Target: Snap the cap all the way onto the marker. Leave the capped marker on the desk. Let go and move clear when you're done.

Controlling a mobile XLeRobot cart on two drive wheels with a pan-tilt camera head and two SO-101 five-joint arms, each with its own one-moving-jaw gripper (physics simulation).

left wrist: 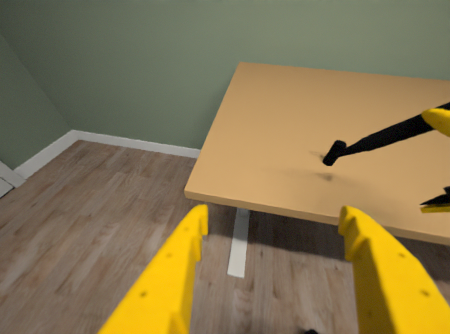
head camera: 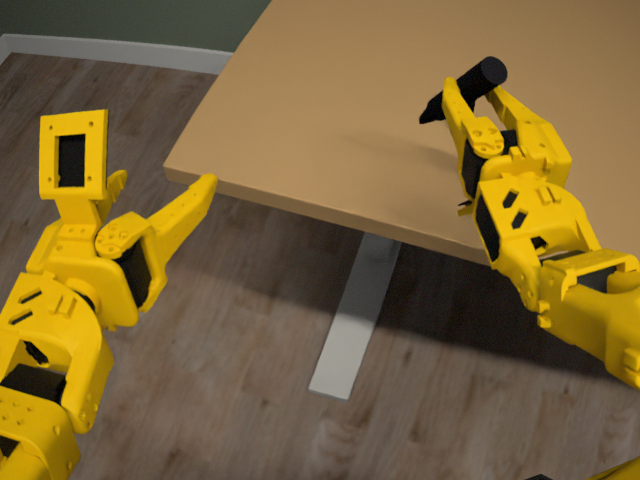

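Note:
A black marker [head camera: 476, 81] [left wrist: 392, 137] is held slanting above the desk [head camera: 310, 113] [left wrist: 280, 110], its pointed end down to the left in the head view. My right gripper [head camera: 471, 86] is shut on the marker's body. The small black cap [left wrist: 334, 153] stands on the desk in the left wrist view; the marker's tip shows right beside it there, but whether they touch I cannot tell. In the head view the cap is mostly or wholly hidden behind the right jaws and marker. My left gripper [head camera: 166, 178] [left wrist: 274, 219] is partly open and empty, off the desk's near left corner.
The desk's front edge [head camera: 330, 219] [left wrist: 280, 212] runs between the two arms. A pale desk leg foot [head camera: 343, 351] [left wrist: 238, 250] lies on the wooden floor below. A green wall [left wrist: 150, 65] stands behind the desk, with a white skirting board [head camera: 129, 55] at its base.

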